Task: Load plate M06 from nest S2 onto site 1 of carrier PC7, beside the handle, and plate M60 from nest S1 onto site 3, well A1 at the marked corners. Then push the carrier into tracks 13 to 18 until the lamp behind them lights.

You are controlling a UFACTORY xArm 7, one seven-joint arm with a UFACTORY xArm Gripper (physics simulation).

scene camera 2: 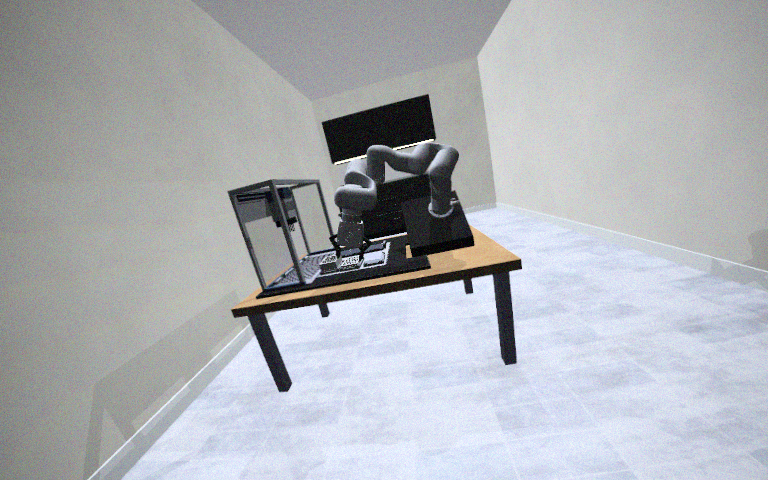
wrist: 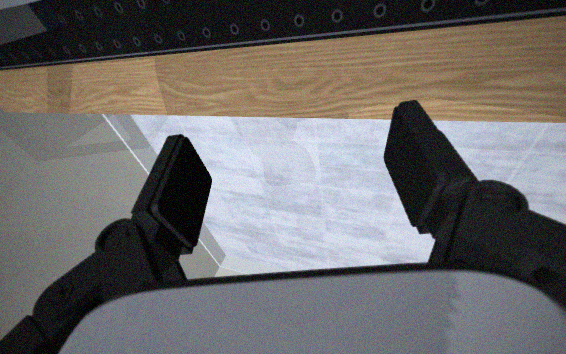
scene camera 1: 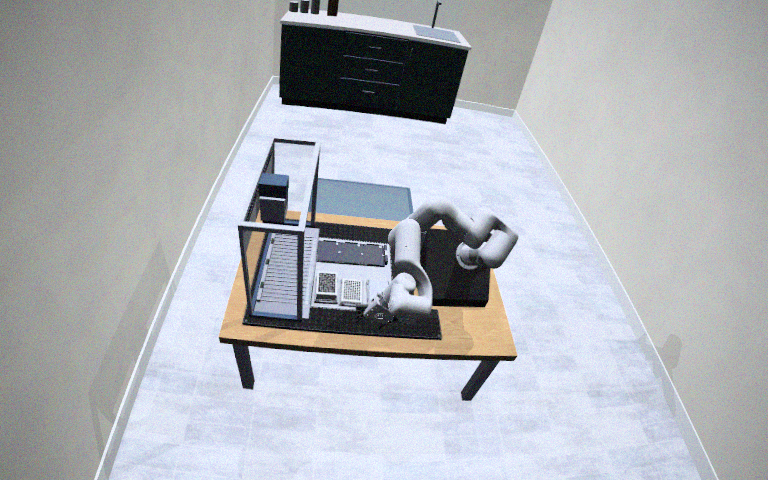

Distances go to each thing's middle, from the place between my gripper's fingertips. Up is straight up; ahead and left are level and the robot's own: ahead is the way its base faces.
Scene:
I see my gripper 1 cm short of the dark carrier plate [scene camera 1: 351, 253], 46 cm to the left of it and 8 cm above it. From my hand the other things lie so: glass enclosure [scene camera 1: 271, 258] 32 cm ahead, 38 cm to the right, 14 cm above.

